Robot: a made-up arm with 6 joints.
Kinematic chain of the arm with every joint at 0, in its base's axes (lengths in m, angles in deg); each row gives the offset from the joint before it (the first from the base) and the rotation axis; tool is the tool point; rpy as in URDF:
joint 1: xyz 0 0 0.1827 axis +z
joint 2: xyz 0 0 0 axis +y
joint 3: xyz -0.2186 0 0.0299 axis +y
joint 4: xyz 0.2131 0 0.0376 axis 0.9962 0 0.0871
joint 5: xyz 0 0 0 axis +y
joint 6: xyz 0.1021 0 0.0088 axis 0.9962 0 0.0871
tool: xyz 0 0 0 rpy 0 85 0
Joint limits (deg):
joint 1: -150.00..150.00
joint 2: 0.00..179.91
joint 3: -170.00..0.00
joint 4: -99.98..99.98
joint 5: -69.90..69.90
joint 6: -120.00..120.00
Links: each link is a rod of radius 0.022 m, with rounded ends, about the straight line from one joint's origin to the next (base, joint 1, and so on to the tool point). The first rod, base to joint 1, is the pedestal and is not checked.
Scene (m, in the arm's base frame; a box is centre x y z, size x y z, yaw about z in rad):
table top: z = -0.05
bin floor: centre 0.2 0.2 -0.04 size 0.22 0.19 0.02 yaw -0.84
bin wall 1: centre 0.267 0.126 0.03 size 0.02 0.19 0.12 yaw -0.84
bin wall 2: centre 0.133 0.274 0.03 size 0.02 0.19 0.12 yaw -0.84
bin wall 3: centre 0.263 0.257 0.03 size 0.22 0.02 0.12 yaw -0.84
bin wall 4: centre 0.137 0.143 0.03 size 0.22 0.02 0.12 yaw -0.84
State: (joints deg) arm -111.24 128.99 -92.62 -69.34 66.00 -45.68
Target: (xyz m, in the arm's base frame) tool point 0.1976 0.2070 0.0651
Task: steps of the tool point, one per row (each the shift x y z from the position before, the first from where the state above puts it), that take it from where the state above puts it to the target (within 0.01 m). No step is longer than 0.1 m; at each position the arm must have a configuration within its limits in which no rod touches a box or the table.
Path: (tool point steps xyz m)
1: 0.0919 -0.0369 -0.0023
2: 0.0967 -0.0114 -0.0022
3: 0.0947 0.0142 -0.0019
4: 0.0858 0.0381 -0.0018
5: 0.0713 0.0584 -0.0016
6: 0.0520 0.0740 -0.0013
7: 0.0296 0.0836 -0.0010
8: 0.0058 0.0867 -0.0007
9: -0.0177 0.0834 -0.0004
10: -0.0390 0.0738 0.0000
11: -0.0567 0.0590 0.0004
12: 0.0033 0.0041 -0.0541
13: -0.0033 -0.0041 -0.0558

